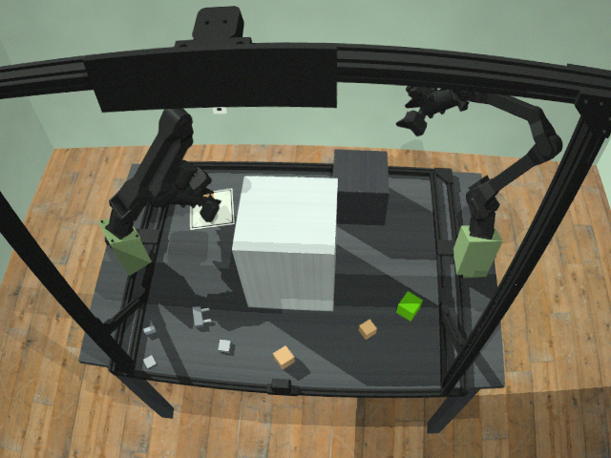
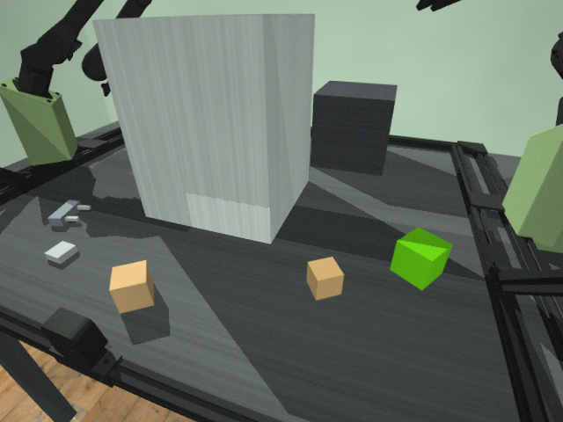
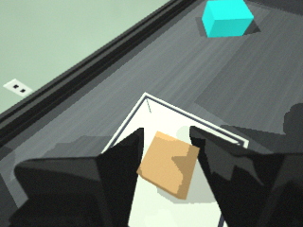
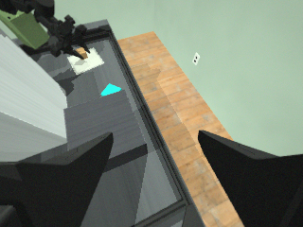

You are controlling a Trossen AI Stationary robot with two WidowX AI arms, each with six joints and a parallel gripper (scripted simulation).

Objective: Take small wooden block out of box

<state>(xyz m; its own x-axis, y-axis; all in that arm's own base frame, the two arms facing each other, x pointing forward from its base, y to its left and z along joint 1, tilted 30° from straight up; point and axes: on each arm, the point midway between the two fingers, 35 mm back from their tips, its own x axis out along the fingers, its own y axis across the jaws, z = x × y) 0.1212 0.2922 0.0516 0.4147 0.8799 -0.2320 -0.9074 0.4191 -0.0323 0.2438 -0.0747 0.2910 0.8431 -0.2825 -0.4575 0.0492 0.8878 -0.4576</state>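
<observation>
The marked square lies 6 cm below my left hand. Also, from my left hand: green cube (34 cm behind, 59 cm to the right, 3 cm below).
</observation>
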